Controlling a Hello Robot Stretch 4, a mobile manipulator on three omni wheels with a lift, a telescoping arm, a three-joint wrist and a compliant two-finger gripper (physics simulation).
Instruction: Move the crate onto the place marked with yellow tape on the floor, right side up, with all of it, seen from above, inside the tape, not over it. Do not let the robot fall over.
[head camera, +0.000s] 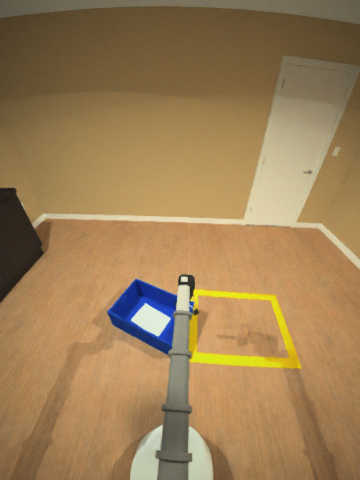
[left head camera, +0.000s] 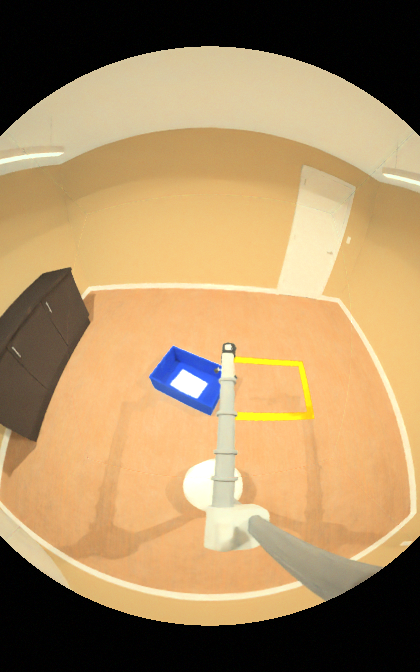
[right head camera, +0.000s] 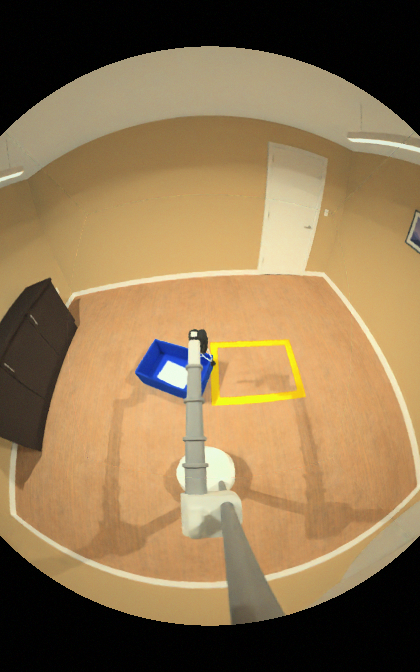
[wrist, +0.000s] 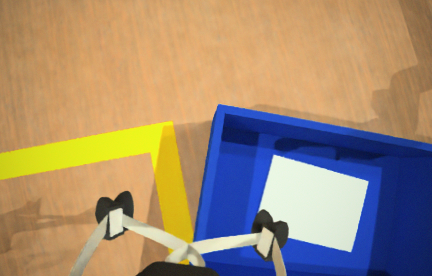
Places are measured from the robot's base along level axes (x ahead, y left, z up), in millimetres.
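Where they show: gripper, between the fingertips: (wrist: 193, 216).
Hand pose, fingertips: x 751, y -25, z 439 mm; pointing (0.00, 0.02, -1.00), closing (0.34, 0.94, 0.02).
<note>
After its pixels a point has its place.
The blue crate (head camera: 137, 332) @(x 717, y 341, z 112 mm) (left head camera: 175, 393) (right head camera: 155, 381) (wrist: 230, 190) @(x 804, y 56, z -9 mm) stands upright on the floor, turned at an angle, with a white rectangle on its inner bottom. It is left of the yellow tape square (head camera: 245, 360) @(x 611, y -521, z -27 mm) (left head camera: 272, 416) (right head camera: 257, 399) (wrist: 90, 146) @(x 605, y -300, z -27 mm) in the head views. Its near wall end comes close to the tape's left strip; whether it overlaps the tape is unclear. My gripper (wrist: 193, 216) @(x 751, y -25, z 439 mm) (head camera: 191, 307) @(x 751, y -25, z 439 mm) (right head camera: 206, 357) is open. In the wrist view one finger is over the crate's inside, the other over the taped area, with a crate wall between them, apparently ungripped. Fingertip height is unclear.
My arm (head camera: 177, 380) @(x 249, y 3, z 858 mm) (left head camera: 225, 435) (right head camera: 195, 420) reaches forward over my white base (head camera: 145, 460) @(x 36, y 137, z 187 mm) (left head camera: 197, 485) (right head camera: 220, 467) and hides parts of the crate and tape. A dark cabinet (head camera: 15, 245) @(x 1355, y 1815, z 365 mm) (left head camera: 45, 350) (right head camera: 37, 360) stands at the left. A white door (head camera: 292, 145) @(x 2642, y -1306, z 1213 mm) is in the far wall.
</note>
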